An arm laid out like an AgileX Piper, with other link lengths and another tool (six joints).
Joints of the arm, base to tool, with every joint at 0 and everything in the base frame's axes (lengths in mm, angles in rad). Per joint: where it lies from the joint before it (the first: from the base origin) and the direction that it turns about. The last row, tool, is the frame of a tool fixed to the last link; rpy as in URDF.
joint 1: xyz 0 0 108.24 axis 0 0 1
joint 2: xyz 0 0 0 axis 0 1 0
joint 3: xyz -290.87 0 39.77 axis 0 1 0
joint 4: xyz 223.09 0 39.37 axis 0.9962 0 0.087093
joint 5: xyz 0 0 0 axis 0 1 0
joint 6: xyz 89.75 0 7.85 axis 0.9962 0 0.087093
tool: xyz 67.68 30 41.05 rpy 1.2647 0.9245 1.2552
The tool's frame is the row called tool.
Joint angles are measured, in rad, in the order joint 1, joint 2, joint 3, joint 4, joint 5, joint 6. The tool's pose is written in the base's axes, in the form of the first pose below.
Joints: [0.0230 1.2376 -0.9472 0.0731 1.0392 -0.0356]
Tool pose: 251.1 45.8 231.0 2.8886 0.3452 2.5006
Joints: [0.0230 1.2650 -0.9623 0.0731 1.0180 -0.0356]
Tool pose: 259.9 45.8 230.4 2.8830 0.3524 2.4972
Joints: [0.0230 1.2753 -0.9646 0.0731 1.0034 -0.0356]
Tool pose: 263.6 45.8 229.7 2.8789 0.3576 2.4947
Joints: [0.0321 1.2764 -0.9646 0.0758 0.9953 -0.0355]
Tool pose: 264.5 48.5 230.2 2.8721 0.3615 2.5001
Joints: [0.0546 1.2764 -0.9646 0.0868 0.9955 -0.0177]
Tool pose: 263.9 55.1 230.7 2.8592 0.3498 2.4990
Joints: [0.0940 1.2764 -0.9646 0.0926 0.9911 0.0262]
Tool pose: 263.4 64.6 231.7 2.8418 0.3369 2.4899
